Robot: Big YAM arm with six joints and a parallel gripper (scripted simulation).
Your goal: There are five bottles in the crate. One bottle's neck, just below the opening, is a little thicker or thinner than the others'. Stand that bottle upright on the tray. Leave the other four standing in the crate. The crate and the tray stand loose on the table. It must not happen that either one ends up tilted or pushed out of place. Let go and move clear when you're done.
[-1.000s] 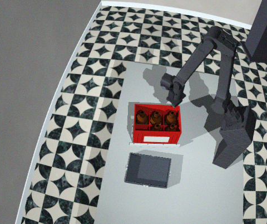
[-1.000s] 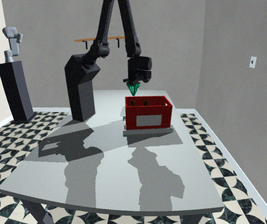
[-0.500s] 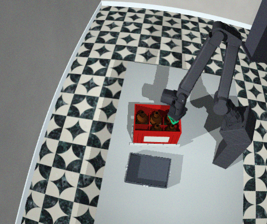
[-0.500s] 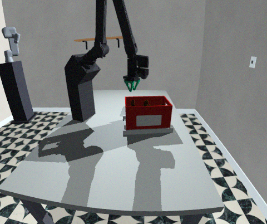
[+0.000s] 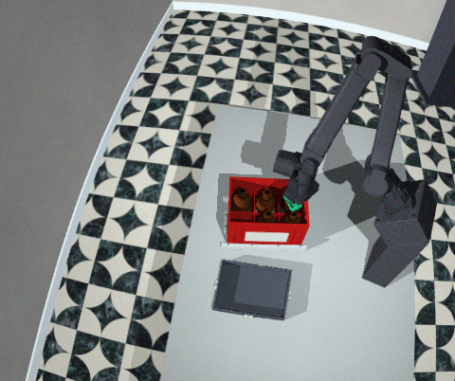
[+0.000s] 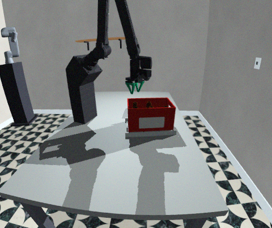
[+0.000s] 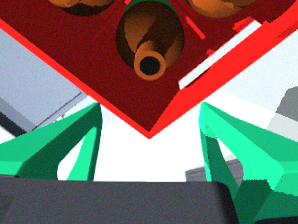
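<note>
My hand is 15 cm above the crate, 8 cm short of it and 5 cm to the left of it. From my hand the other things lie so: dark grey tray 22 cm to the left, 22 cm below, 14 cm ahead; then glass bottle 15 cm below, 9 cm to the right, 8 cm ahead.
</note>
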